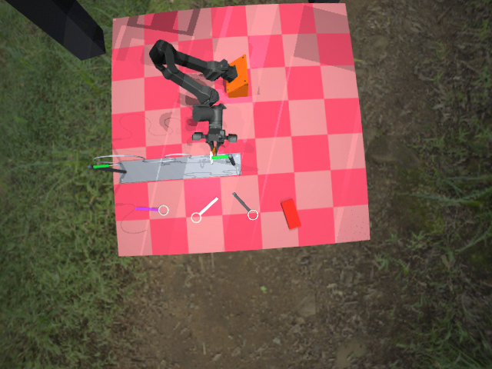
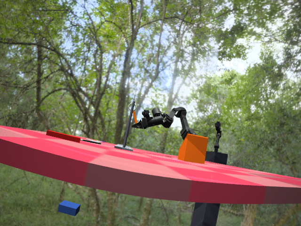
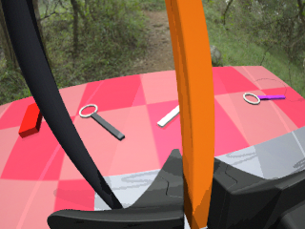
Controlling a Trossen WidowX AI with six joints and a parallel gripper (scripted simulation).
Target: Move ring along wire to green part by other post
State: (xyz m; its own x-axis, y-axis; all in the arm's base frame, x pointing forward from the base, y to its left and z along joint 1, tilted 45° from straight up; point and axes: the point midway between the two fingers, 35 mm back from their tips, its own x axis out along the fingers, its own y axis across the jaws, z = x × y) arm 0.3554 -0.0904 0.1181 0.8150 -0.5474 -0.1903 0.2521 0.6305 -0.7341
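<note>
My gripper tip is now 90 mm below the ring with orange handle. Round my gripper tip: blue block 630 mm below, 290 mm ahead, 100 mm to the right; then red block 330 mm ahead, 290 mm to the left, 140 mm below.
</note>
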